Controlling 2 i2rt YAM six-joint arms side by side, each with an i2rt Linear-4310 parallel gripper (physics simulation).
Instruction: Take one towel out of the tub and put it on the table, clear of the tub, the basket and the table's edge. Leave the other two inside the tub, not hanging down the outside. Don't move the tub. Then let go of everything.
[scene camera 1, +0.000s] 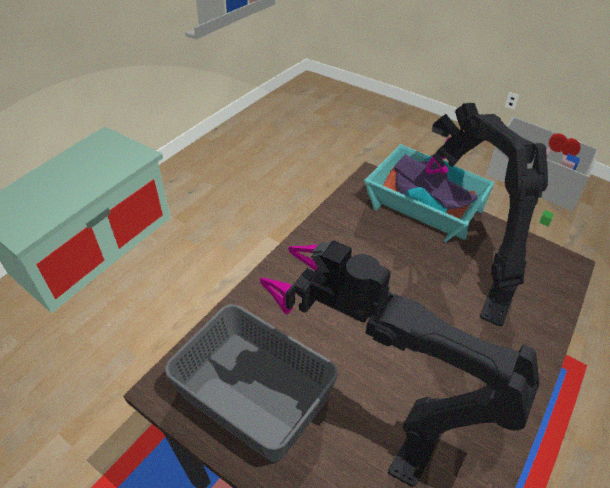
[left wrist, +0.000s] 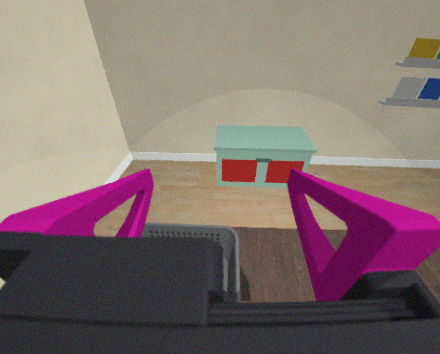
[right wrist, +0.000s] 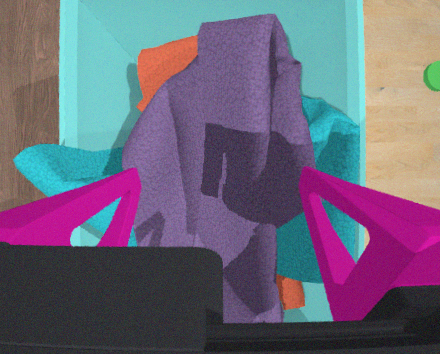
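Observation:
The turquoise tub (scene camera 1: 407, 207) (right wrist: 68, 75) stands near the table's far end. A purple towel (scene camera 1: 407, 170) (right wrist: 235, 90) lies crumpled on top inside it. A teal towel (scene camera 1: 426, 197) (right wrist: 55, 162) lies under the purple one, and one corner reaches out over the tub's rim. An orange towel (scene camera 1: 390, 182) (right wrist: 167, 65) is mostly covered. My right gripper (scene camera 1: 441, 155) (right wrist: 219, 176) is open, pointing down above the purple towel, with its fingers on either side of it. My left gripper (scene camera 1: 276, 263) (left wrist: 220, 176) is open and empty above the table, beyond the basket's rim.
A grey basket (scene camera 1: 239, 407) (left wrist: 233, 250) stands at the table's near left corner. The table (scene camera 1: 323, 228) (left wrist: 270, 260) (right wrist: 30, 55) lies between basket and tub. A green cabinet (scene camera 1: 81, 188) (left wrist: 265, 137), a grey bin (scene camera 1: 567, 190) and a green block (scene camera 1: 546, 217) stand off the table.

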